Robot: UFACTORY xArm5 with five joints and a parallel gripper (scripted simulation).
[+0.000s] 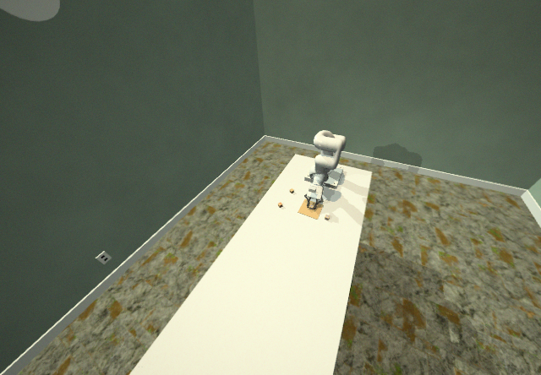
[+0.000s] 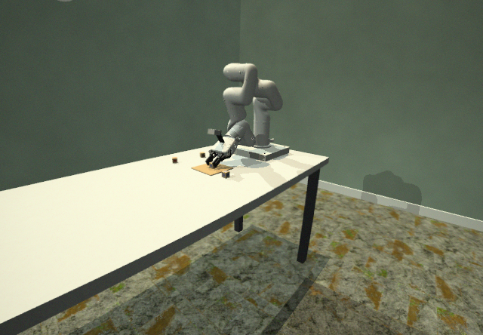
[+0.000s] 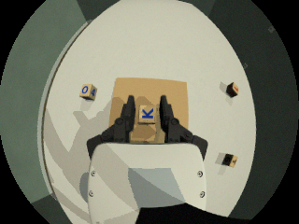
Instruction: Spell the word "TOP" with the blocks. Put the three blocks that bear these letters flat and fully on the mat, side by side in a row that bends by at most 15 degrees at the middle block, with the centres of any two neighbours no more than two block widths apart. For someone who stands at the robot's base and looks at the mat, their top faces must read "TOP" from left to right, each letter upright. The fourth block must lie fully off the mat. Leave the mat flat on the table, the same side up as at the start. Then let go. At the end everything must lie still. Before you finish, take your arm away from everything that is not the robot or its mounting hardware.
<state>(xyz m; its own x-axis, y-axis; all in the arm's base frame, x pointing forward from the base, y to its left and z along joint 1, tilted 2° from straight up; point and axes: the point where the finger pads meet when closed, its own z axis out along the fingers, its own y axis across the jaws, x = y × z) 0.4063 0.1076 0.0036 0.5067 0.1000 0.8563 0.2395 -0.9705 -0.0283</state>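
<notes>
Now: the tan mat 3 cm below my hand.
</notes>
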